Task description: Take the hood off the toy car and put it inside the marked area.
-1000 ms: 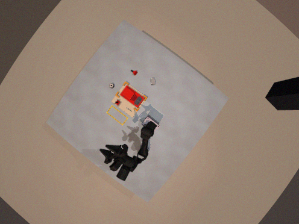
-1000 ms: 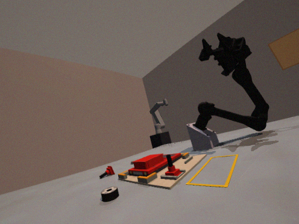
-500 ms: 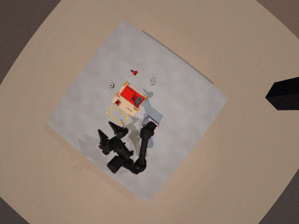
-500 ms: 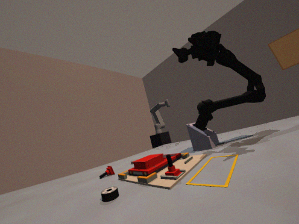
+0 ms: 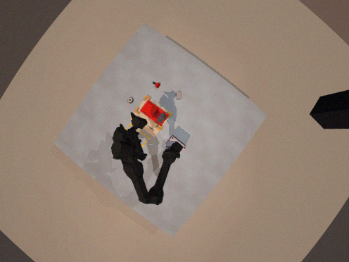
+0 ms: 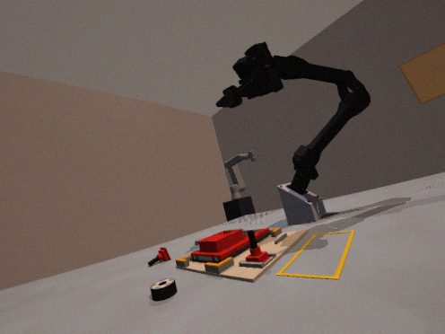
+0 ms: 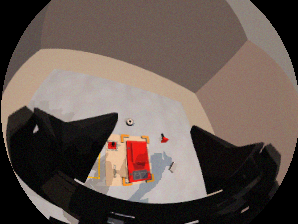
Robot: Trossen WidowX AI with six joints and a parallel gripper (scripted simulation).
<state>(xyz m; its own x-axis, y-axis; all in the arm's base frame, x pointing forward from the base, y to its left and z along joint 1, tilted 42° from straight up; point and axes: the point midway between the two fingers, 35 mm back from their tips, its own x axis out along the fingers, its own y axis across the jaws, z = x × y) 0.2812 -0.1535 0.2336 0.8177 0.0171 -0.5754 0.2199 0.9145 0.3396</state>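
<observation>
Right now my gripper tip is 20 mm short of the red hood, 110 mm to the left of it and 330 mm above it. Also, from my gripper tip: black wheel: 200 mm ahead, 70 mm to the right, 360 mm below.
</observation>
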